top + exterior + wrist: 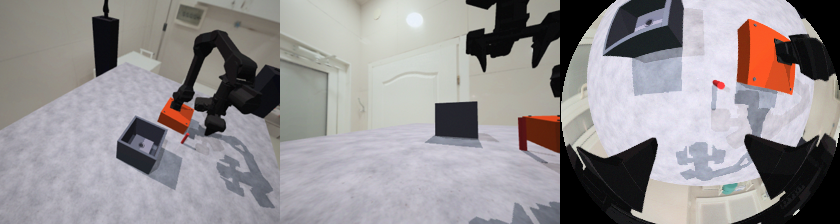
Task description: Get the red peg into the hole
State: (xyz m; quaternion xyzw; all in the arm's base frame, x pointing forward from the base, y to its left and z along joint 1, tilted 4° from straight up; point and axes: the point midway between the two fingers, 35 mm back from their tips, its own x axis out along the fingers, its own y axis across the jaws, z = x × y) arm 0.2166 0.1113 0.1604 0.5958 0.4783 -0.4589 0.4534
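My gripper tip is 15 cm above the red peg, 4 cm past it and 3 cm to the left of it. Also, from my gripper tip: grey plate (23 cm to the right, 15 cm below, 10 cm ahead).
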